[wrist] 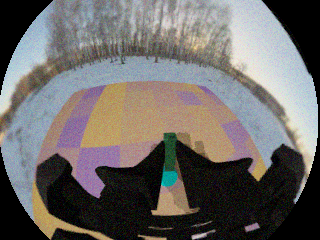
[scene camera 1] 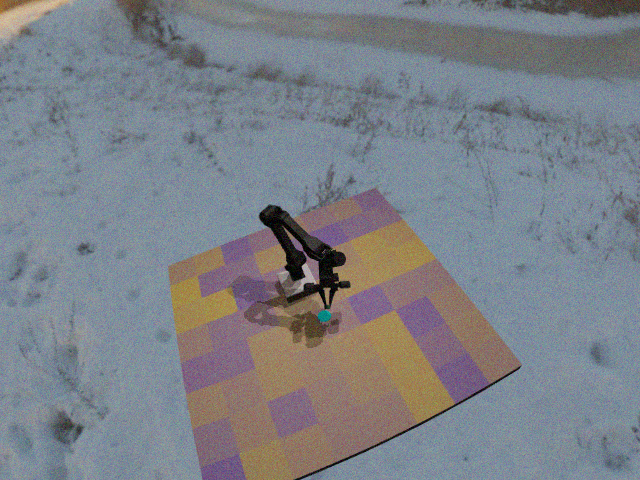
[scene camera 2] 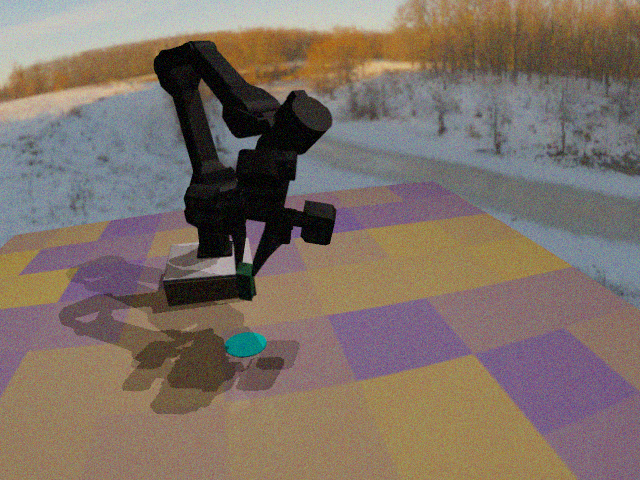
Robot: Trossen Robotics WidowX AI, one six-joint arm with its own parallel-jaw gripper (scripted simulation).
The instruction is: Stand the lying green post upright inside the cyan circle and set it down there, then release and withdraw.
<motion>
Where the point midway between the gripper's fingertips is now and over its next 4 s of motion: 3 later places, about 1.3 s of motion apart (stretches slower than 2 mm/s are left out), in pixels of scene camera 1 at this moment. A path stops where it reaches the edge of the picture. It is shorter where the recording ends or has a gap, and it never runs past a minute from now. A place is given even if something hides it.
The gripper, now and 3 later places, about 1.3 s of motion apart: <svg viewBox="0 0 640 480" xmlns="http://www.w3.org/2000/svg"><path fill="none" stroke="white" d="M327 306L327 302L322 296L319 294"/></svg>
</motion>
